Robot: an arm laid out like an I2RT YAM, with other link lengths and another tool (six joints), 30 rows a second.
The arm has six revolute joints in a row. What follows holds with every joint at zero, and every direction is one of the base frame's. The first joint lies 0.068 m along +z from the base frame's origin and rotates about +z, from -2.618 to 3.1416 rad. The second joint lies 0.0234 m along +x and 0.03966 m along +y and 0.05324 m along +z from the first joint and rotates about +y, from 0 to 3.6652 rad. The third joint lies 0.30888 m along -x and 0.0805 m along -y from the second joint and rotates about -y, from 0 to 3.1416 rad. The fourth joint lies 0.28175 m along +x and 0.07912 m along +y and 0.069 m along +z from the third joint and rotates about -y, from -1.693 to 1.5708 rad. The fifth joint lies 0.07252 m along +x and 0.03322 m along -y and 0.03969 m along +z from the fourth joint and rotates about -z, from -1.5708 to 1.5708 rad. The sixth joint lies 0.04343 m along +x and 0.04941 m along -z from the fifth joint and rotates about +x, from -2.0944 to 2.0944 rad. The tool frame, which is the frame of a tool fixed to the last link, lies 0.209 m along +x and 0.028 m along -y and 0.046 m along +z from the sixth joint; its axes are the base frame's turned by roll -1.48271, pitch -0.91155 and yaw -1.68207 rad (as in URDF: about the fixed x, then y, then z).
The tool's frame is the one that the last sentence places.
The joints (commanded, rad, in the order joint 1, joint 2, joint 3, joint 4, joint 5, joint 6), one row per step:
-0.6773 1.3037 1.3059 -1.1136 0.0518 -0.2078
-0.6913 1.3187 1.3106 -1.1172 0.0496 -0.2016
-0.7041 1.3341 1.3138 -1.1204 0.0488 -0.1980
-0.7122 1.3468 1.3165 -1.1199 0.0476 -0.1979
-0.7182 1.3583 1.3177 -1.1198 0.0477 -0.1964
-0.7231 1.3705 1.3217 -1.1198 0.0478 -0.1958
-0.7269 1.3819 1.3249 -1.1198 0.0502 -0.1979
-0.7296 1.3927 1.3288 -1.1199 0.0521 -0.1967
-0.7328 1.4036 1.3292 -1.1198 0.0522 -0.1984
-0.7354 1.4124 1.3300 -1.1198 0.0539 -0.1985
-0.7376 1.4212 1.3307 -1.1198 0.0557 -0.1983
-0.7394 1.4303 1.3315 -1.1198 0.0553 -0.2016
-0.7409 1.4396 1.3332 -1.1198 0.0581 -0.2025
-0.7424 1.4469 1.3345 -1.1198 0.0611 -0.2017
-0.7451 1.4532 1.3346 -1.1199 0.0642 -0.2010
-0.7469 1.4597 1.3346 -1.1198 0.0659 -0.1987
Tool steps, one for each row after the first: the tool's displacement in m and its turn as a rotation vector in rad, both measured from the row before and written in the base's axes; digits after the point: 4 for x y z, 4 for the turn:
-0.0027 -0.0048 -0.0043 0.0122 0.0076 -0.0186
-0.0027 -0.0045 -0.0050 0.0115 0.0102 -0.0157
-0.0007 -0.0033 -0.0036 0.0070 0.0065 -0.0077
-0.0009 -0.0026 -0.0039 0.0070 0.0073 -0.0074
-0.0001 -0.0027 -0.0029 0.0055 0.0060 -0.0055
-0.0003 -0.0025 -0.0029 0.0032 0.0082 -0.0028
0.0000 -0.0023 -0.0024 0.0036 0.0060 -0.0045
-0.0002 -0.0015 -0.0041 0.0065 0.0083 -0.0017
-0.0005 -0.0016 -0.0030 0.0042 0.0070 -0.0031
-0.0005 -0.0014 -0.0031 0.0042 0.0071 -0.0030
0.0002 -0.0009 -0.0032 0.0051 0.0068 0.0014
-0.0002 -0.0015 -0.0028 0.0030 0.0076 -0.0016
-0.0005 -0.0015 -0.0022 0.0021 0.0061 -0.0033
-0.0012 -0.0016 -0.0024 0.0023 0.0064 -0.0044
-0.0007 -0.0011 -0.0025 0.0036 0.0052 -0.0045

